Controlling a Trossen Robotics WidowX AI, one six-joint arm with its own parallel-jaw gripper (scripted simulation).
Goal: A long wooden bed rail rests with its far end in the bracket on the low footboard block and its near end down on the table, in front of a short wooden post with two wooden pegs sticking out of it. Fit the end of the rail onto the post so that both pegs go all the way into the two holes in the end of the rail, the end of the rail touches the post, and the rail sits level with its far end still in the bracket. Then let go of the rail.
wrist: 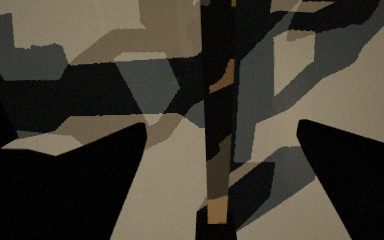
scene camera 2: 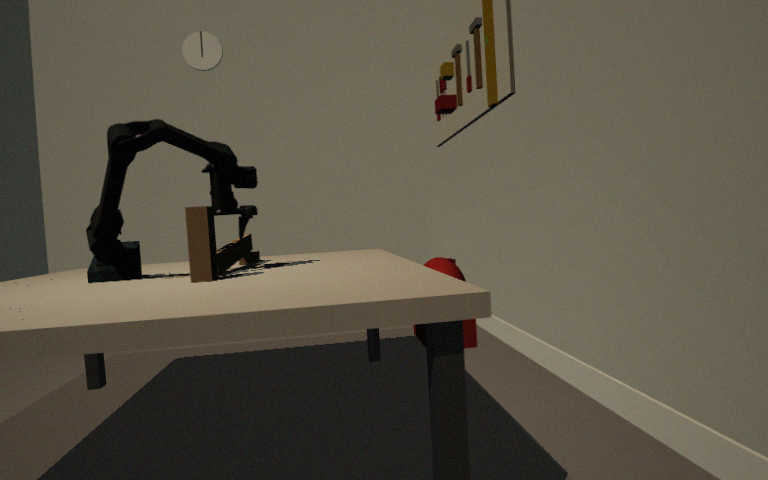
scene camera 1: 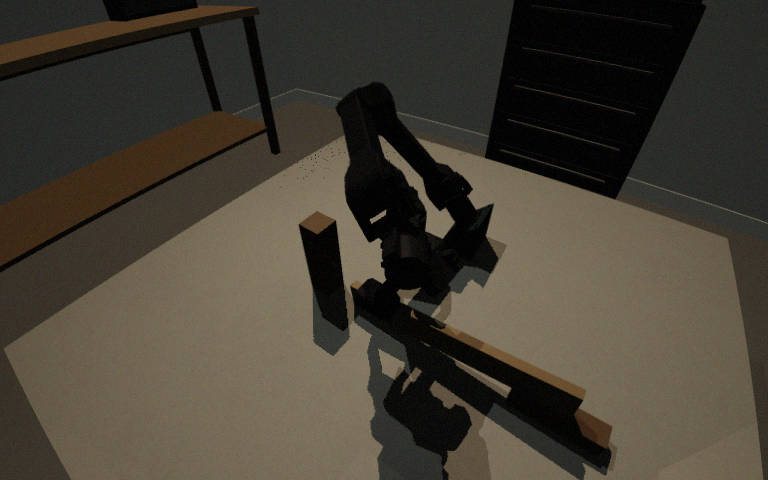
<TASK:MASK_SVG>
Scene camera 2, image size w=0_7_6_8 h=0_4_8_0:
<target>my gripper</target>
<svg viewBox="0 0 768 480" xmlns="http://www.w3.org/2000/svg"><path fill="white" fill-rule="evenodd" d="M211 188L211 207L213 207L214 215L242 215L242 217L239 217L240 241L242 241L248 220L253 218L252 215L257 215L256 207L245 205L238 208L238 201L234 197L231 187Z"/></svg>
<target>wooden bed rail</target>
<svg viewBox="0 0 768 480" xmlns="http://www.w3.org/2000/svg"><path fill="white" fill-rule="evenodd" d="M251 233L245 234L242 241L238 238L217 250L218 276L222 275L246 256L247 246L250 246L250 251L252 250Z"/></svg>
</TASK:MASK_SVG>
